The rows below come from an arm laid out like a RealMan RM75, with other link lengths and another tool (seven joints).
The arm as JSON. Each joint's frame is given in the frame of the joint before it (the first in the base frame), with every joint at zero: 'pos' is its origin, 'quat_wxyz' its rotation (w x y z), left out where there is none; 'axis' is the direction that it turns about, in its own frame. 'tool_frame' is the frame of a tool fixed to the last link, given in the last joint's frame.
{
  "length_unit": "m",
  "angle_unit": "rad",
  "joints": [
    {
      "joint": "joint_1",
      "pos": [
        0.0,
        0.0,
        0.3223
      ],
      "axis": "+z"
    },
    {
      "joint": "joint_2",
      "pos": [
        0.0,
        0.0,
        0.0
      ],
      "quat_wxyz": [
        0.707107,
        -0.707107,
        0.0,
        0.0
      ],
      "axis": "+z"
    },
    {
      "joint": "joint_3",
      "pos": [
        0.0,
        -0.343,
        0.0
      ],
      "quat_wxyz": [
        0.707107,
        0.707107,
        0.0,
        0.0
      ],
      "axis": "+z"
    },
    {
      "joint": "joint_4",
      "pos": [
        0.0,
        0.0,
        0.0
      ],
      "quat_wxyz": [
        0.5,
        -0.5,
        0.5,
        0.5
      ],
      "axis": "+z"
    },
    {
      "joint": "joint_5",
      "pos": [
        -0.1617,
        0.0,
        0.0
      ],
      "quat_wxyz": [
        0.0,
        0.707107,
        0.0,
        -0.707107
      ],
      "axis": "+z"
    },
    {
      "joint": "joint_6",
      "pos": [
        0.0,
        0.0,
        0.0
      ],
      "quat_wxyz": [
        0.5,
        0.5,
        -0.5,
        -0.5
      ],
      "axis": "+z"
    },
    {
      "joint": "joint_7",
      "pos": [
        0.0,
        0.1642,
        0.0
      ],
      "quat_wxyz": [
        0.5,
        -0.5,
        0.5,
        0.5
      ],
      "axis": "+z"
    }
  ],
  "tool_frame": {
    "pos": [
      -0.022,
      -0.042,
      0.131
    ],
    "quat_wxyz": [
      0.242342,
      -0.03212,
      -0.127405,
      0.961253
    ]
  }
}
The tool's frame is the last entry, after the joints.
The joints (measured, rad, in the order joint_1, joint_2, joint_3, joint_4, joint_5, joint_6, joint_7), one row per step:
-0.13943 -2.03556 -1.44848 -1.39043 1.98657 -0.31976 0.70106
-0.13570 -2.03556 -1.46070 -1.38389 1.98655 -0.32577 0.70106
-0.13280 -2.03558 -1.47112 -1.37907 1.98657 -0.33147 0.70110
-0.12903 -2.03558 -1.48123 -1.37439 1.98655 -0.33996 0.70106
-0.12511 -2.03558 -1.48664 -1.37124 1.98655 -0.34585 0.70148
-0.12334 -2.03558 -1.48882 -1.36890 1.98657 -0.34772 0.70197
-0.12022 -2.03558 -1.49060 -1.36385 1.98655 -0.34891 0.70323
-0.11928 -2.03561 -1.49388 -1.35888 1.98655 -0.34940 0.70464
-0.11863 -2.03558 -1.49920 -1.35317 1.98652 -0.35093 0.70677
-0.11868 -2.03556 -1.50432 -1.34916 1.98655 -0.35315 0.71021
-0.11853 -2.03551 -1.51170 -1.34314 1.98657 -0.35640 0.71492
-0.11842 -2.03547 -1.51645 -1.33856 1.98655 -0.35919 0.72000
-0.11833 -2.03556 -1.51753 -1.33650 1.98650 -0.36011 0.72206
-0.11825 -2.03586 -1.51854 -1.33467 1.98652 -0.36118 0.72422
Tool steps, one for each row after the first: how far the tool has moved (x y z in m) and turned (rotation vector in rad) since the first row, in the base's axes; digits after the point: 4 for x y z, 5 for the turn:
-0.0060 -0.0005 0.0018 0.00203 -0.00026 0.01485
-0.0107 -0.0009 0.0032 0.00350 -0.00065 0.02653
-0.0156 -0.0022 0.0040 0.00196 -0.00119 0.03878
-0.0192 -0.0039 0.0039 -0.00049 -0.00104 0.04756
-0.0212 -0.0046 0.0039 -0.00142 -0.00054 0.05210
-0.0248 -0.0061 0.0034 -0.00320 0.00103 0.05987
-0.0277 -0.0064 0.0036 -0.00292 0.00250 0.06601
-0.0310 -0.0066 0.0041 -0.00221 0.00441 0.07306
-0.0334 -0.0066 0.0047 -0.00165 0.00727 0.07714
-0.0371 -0.0066 0.0056 -0.00102 0.01113 0.08358
-0.0398 -0.0069 0.0058 -0.00166 0.01542 0.08735
-0.0408 -0.0072 0.0056 -0.00257 0.01715 0.08873
-0.0416 -0.0074 0.0053 -0.00362 0.01881 0.08980

